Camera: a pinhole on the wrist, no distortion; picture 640 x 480 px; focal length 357.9 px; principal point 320.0 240.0 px. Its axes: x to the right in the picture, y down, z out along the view. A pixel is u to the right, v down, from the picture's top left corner.
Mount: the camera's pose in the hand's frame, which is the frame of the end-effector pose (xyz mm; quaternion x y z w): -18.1 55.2 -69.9 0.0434 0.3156 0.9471 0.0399
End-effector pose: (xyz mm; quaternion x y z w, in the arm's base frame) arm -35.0 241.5 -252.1 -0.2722 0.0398 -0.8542 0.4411
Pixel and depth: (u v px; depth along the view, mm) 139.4 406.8 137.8
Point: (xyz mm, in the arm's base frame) 30.9 157.9 -186.1
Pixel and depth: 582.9 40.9 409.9
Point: 529.3 157.3 -406.3
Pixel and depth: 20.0 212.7 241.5
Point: 58.9 -20.9 -136.4
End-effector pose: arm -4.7 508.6 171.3 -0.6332 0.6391 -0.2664 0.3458
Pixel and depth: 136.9 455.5 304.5
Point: 169.4 380.0 -72.7
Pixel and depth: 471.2 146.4 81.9
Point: -96.4 556.4 88.4
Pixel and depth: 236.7 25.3 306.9
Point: -189.8 441.5 -169.3
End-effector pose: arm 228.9 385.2 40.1 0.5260 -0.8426 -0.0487 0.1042
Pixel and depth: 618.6 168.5 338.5
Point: 1.7 762.5 -97.7
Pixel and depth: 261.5 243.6 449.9
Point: -152.9 422.5 -167.0
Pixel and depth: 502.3 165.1 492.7
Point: -144.2 766.9 -166.4
